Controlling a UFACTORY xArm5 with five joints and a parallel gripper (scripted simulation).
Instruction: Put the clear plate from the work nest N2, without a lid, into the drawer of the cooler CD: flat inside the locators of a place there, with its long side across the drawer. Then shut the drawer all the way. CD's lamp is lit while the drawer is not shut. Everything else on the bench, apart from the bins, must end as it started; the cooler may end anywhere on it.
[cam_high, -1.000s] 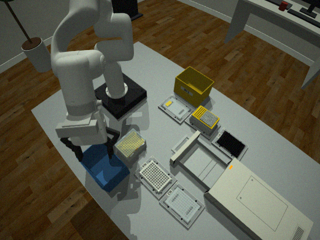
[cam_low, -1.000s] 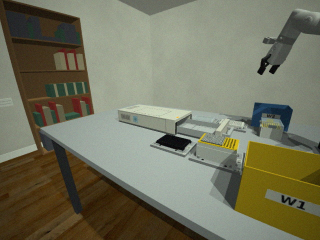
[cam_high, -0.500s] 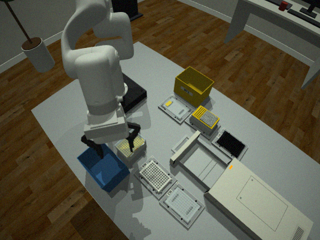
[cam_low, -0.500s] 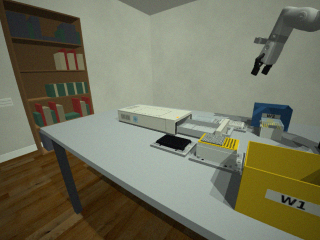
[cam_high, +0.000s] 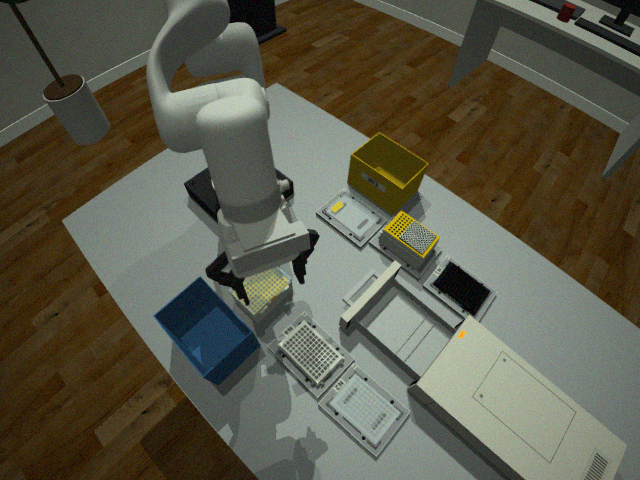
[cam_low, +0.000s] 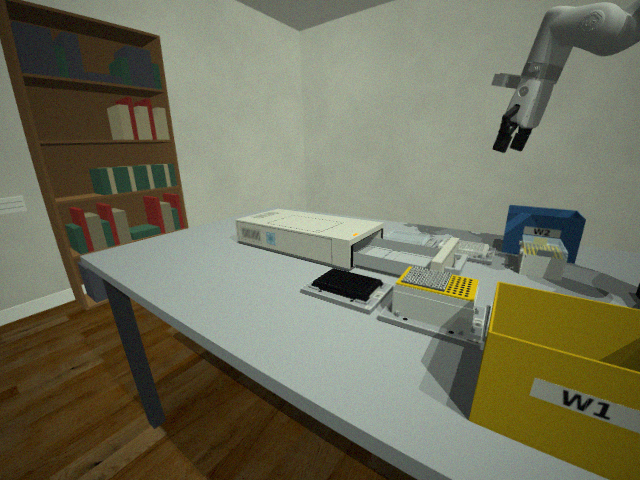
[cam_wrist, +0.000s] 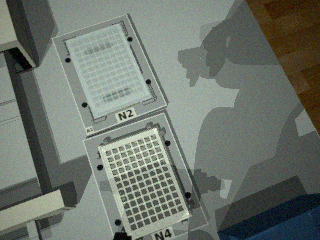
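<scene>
The clear plate lies 280 mm below my hand, 240 mm ahead of it and 10 mm to the right of it. The rest, counted from my hand: blue bin W2: 260 mm below, 120 mm to the right, 110 mm behind; then drawer: 260 mm below, 220 mm ahead, 190 mm to the left; then white plate: 280 mm below, 80 mm ahead, 10 mm to the left.
</scene>
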